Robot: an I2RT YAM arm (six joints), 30 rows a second.
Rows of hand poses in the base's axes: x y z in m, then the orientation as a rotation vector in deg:
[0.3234, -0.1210, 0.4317, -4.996, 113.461, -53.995]
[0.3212, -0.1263, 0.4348, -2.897, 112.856, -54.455]
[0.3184, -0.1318, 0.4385, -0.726, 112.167, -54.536]
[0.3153, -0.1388, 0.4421, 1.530, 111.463, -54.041]
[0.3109, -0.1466, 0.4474, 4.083, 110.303, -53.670]
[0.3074, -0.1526, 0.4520, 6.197, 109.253, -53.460]
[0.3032, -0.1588, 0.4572, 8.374, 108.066, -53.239]
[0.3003, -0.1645, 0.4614, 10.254, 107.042, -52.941]
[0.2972, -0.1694, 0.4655, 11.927, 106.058, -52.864]
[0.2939, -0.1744, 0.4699, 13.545, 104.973, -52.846]
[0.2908, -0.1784, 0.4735, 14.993, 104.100, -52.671]
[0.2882, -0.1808, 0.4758, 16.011, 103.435, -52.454]
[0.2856, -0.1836, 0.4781, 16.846, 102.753, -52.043]
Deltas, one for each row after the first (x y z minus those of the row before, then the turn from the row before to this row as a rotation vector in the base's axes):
[-0.0022, -0.0053, 0.0031, 0.300, -1.123, -1.410]
[-0.0028, -0.0055, 0.0037, 0.551, -1.288, -1.265]
[-0.0031, -0.0070, 0.0036, 0.957, -1.448, -1.048]
[-0.0044, -0.0078, 0.0053, 0.851, -1.890, -1.221]
[-0.0035, -0.0060, 0.0046, 0.619, -1.601, -1.063]
[-0.0042, -0.0062, 0.0052, 0.610, -1.726, -1.092]
[-0.0029, -0.0057, 0.0042, 0.599, -1.507, -0.904]
[-0.0031, -0.0049, 0.0041, 0.395, -1.339, -0.906]
[-0.0033, -0.0050, 0.0044, 0.302, -1.385, -0.898]
[-0.0031, -0.0040, 0.0036, 0.407, -1.194, -0.743]
[-0.0026, -0.0024, 0.0023, 0.325, -0.910, -0.470]
[-0.0026, -0.0028, 0.0023, 0.354, -0.938, -0.245]

